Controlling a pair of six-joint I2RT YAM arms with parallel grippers.
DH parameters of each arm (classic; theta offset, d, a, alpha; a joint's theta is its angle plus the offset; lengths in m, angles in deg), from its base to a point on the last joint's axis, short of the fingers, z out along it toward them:
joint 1: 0 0.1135 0.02 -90
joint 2: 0 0 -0.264 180
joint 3: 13.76 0 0.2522 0
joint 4: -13.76 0 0.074 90
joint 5: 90 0 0 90
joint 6: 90 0.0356 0 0
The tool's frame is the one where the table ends.
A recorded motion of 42 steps. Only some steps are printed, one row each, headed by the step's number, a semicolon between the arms.
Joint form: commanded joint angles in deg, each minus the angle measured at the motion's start. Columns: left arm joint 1, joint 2, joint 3, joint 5, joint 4, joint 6; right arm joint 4, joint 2, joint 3, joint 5, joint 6, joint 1.
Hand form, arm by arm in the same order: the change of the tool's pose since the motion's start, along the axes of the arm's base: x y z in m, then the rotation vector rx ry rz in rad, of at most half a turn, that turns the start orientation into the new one. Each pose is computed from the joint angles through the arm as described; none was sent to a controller.
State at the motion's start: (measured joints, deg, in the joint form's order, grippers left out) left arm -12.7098 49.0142 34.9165 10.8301 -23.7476 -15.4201; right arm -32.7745 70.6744 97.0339 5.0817 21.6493 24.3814
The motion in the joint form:
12: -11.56 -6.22 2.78 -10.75 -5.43 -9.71; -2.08 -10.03 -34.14 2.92 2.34 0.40
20: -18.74 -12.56 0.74 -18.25 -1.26 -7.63; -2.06 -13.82 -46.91 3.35 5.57 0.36
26: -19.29 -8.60 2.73 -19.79 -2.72 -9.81; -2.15 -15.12 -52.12 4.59 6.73 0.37
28: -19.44 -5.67 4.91 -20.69 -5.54 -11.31; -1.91 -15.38 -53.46 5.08 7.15 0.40
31: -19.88 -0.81 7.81 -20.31 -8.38 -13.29; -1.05 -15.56 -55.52 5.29 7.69 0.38
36: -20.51 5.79 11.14 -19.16 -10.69 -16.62; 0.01 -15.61 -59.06 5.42 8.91 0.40
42: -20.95 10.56 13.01 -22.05 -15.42 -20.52; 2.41 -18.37 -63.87 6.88 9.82 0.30
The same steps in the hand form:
12: -0.0276 -0.0211 0.0247 -0.0395 -0.0350 0.0491; -0.0083 -0.0040 -0.1586 -0.1687 0.4202 -0.0552
20: -0.0472 -0.0280 0.0349 -0.0263 -0.2085 0.0155; -0.0239 -0.0117 -0.2200 -0.1904 0.5741 -0.0880
26: -0.0389 -0.0338 0.0350 -0.0118 -0.1516 0.0466; -0.0316 -0.0160 -0.2459 -0.2128 0.6361 -0.1191
28: -0.0337 -0.0369 0.0360 0.0102 -0.0956 0.0695; -0.0333 -0.0170 -0.2524 -0.2166 0.6486 -0.1303
31: -0.0242 -0.0448 0.0356 0.0283 -0.0133 0.0748; -0.0350 -0.0180 -0.2624 -0.2181 0.6657 -0.1390
36: -0.0100 -0.0573 0.0321 0.0327 0.0918 0.0842; -0.0387 -0.0197 -0.2810 -0.2207 0.7072 -0.1528
42: -0.0028 -0.0618 0.0216 0.0932 0.1968 0.1610; -0.0477 -0.0252 -0.2969 -0.2135 0.6982 -0.1844

